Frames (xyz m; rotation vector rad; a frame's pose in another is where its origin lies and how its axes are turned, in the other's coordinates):
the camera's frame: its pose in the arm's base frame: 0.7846 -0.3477 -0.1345 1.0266 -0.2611 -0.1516
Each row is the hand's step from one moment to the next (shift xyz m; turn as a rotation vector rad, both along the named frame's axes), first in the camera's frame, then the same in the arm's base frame.
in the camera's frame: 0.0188 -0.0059 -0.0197 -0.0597 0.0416 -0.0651
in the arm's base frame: 0.0236 0.0086 -0.0120 -0.0386 0.0896 -0.0047
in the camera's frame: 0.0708 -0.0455 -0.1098 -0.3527 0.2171 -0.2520
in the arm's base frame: 0.0990 0.0498 -0.0828 -0.2658 0.4053 0.0124
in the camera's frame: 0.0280 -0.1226 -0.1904 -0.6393 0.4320 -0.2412
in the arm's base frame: 0.0807 0.0873 -0.1948 -0.5431 0.5767 0.1614
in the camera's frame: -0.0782 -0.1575 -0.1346 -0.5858 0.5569 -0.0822
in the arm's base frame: -0.0370 0.0496 -0.2126 -0.5367 0.4964 0.3544
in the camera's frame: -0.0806 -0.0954 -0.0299 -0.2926 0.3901 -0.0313
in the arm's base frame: -0.0690 -0.0043 -0.1082 -0.2706 0.2971 0.2780
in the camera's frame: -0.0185 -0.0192 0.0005 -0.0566 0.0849 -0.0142
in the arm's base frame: -0.0179 -0.0057 -0.0189 -0.0500 0.0690 0.0579
